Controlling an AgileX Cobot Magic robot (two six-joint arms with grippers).
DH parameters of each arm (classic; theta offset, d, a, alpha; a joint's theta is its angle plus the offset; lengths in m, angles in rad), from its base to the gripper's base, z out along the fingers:
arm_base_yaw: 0 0.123 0 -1.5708
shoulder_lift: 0.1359 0 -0.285 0
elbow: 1.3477 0 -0.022 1.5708
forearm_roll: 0 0.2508 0 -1.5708
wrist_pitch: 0 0 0.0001 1.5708
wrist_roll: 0 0.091 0 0
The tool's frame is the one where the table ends.
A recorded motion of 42 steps. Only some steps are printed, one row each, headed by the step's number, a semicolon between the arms.
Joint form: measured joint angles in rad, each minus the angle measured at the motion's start. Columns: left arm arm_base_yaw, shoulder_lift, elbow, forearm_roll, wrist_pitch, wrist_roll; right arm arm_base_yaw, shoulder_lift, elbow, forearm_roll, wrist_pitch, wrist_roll.
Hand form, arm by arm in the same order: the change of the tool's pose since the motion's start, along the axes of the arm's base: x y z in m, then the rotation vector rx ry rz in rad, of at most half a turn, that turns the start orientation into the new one. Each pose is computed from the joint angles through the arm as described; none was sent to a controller.
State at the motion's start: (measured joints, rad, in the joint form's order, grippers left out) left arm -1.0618 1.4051 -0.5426 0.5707 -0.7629 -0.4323; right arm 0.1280 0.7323 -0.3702 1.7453 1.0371 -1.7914
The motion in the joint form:
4: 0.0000 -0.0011 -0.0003 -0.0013 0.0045 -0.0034; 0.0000 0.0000 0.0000 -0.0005 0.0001 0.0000
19: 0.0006 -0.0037 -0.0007 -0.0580 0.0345 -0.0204; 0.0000 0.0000 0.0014 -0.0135 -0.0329 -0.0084
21: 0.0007 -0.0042 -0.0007 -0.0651 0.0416 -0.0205; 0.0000 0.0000 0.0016 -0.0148 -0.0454 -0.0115
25: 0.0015 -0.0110 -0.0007 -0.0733 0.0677 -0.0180; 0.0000 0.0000 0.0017 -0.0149 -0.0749 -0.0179
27: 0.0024 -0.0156 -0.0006 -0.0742 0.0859 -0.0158; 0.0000 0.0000 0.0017 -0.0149 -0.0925 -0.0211
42: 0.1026 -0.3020 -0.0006 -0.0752 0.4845 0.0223; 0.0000 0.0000 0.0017 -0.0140 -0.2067 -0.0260
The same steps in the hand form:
4: 0.0002 0.0001 0.0000 0.0020 0.0039 0.0030; 0.0000 0.0000 0.0000 -0.0004 -0.0001 0.0002
19: 0.0044 0.0012 -0.0004 0.0048 0.0577 0.0558; 0.0022 -0.0011 -0.0024 -0.0261 -0.0035 -0.0275
21: 0.0050 0.0014 -0.0007 0.0083 0.0629 0.0634; 0.0031 -0.0016 -0.0029 -0.0324 -0.0047 -0.0390
25: 0.0060 0.0026 -0.0009 0.0238 0.0654 0.0792; 0.0054 -0.0028 -0.0037 -0.0440 -0.0064 -0.0668
27: 0.0066 0.0035 -0.0012 0.0366 0.0638 0.0871; 0.0067 -0.0035 -0.0042 -0.0506 -0.0069 -0.0834
42: 0.0195 0.0586 0.0378 0.1499 -0.0300 0.3402; 0.0149 -0.0090 -0.0074 -0.0861 0.0046 -0.1914

